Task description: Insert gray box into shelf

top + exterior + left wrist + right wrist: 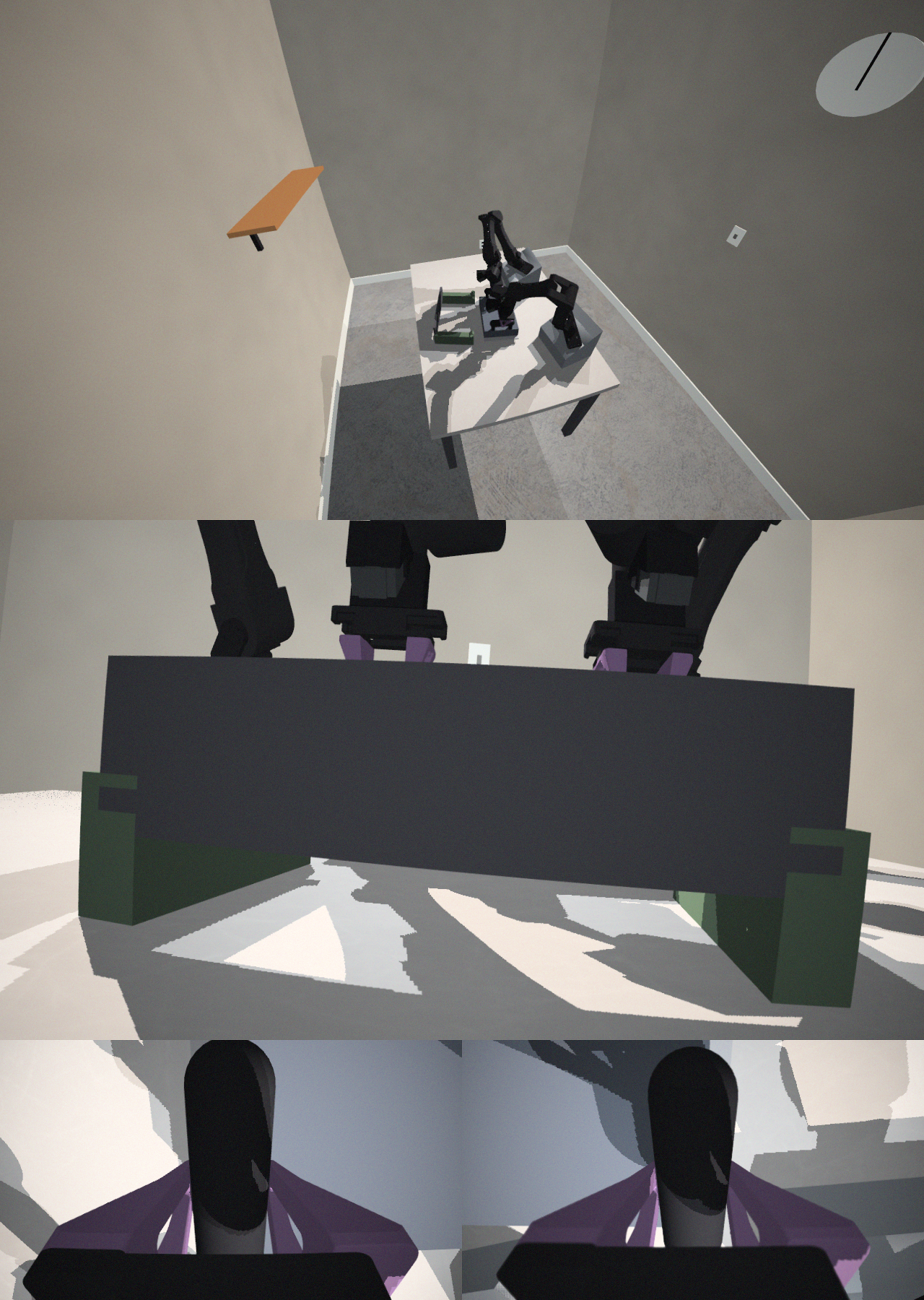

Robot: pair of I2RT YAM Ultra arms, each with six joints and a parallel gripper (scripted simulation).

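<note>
Right now my right hand is 120 mm to the right of the gray box, 50 mm above it and 30 mm short of it. The rest, counted from my right hand: dark panel 340 mm ahead, 50 mm below.
Now: the gray box 30 mm behind my left hand, 120 mm to the right of it and 50 mm below it. Also, from my left hand: dark panel 280 mm ahead, 230 mm to the right, 50 mm below.
</note>
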